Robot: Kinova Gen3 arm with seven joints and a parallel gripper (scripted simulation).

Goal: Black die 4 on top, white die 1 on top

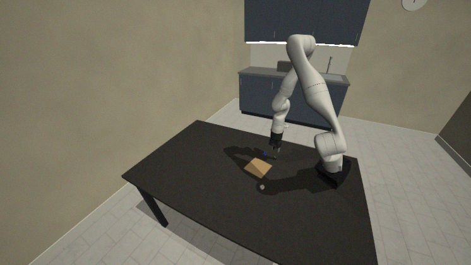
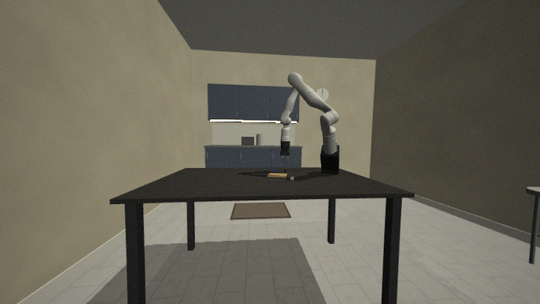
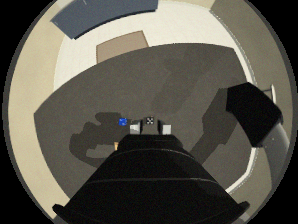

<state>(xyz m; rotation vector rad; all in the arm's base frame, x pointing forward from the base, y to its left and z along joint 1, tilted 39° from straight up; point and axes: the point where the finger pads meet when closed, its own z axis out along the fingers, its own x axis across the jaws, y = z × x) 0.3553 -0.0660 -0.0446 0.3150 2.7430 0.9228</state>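
Now: hand 90 mm above the black die. Round my hand: white die (40 mm behind, 270 mm to the left, 90 mm below); tan mat (60 mm ahead, 140 mm to the left, 100 mm below); blue die (80 mm ahead, 10 mm to the right, 90 mm below).
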